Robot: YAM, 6 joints.
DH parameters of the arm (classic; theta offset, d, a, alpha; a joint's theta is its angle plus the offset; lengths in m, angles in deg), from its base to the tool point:
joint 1: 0 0.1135 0.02 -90
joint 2: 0 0 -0.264 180
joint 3: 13.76 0 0.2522 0
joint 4: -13.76 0 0.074 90
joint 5: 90 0 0 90
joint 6: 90 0.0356 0 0
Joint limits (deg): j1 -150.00..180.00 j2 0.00..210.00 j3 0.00..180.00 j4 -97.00..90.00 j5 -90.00..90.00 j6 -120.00..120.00
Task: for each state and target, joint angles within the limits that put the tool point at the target. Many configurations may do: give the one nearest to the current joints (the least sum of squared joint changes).
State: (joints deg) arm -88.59 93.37 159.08 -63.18 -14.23 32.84
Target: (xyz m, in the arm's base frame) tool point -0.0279 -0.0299 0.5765
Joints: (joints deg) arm -121.36 69.06 142.63 -92.64 13.43 32.84
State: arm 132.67 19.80 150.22 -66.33 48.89 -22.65
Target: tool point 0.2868 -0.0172 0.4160
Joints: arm 171.15 12.03 121.40 -87.41 49.65 -22.65
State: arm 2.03 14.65 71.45 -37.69 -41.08 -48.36
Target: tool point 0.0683 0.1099 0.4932
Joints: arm 46.54 49.18 79.51 -27.74 -46.95 -48.36
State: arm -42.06 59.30 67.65 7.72 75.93 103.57
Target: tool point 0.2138 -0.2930 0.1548
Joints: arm -48.57 107.14 56.58 6.28 70.71 103.57
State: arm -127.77 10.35 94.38 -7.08 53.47 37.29
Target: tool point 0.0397 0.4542 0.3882
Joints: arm -98.53 0.04 117.36 0.93 52.23 37.29
